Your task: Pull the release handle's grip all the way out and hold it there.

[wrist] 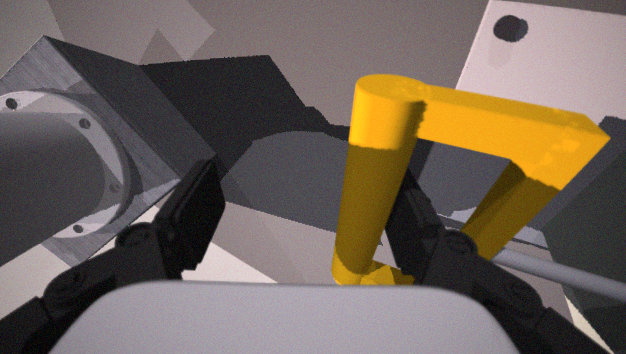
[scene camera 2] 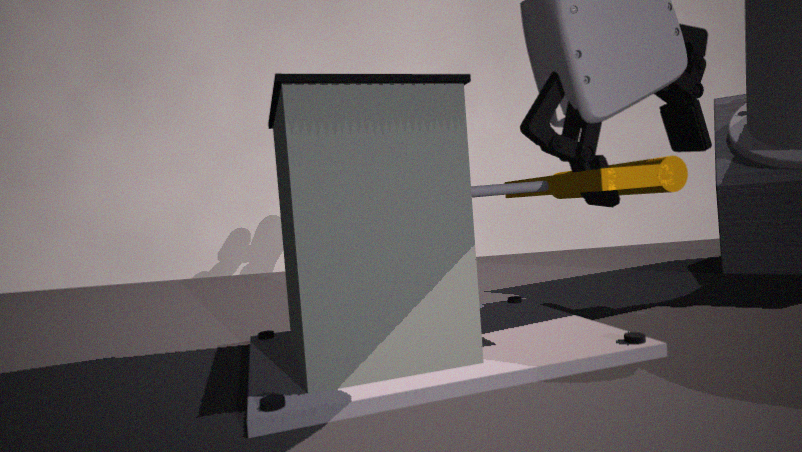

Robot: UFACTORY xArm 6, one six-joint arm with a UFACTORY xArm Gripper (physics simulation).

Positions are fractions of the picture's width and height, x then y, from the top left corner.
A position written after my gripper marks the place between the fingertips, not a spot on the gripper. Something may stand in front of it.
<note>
I see my gripper (scene camera 2: 0.81,0.39) and a pale base plate (scene camera 2: 0.65,0.76).
My gripper also shows in the wrist view (wrist: 0.48,0.52). The pale base plate also shows in the wrist view (wrist: 0.90,0.17).
</note>
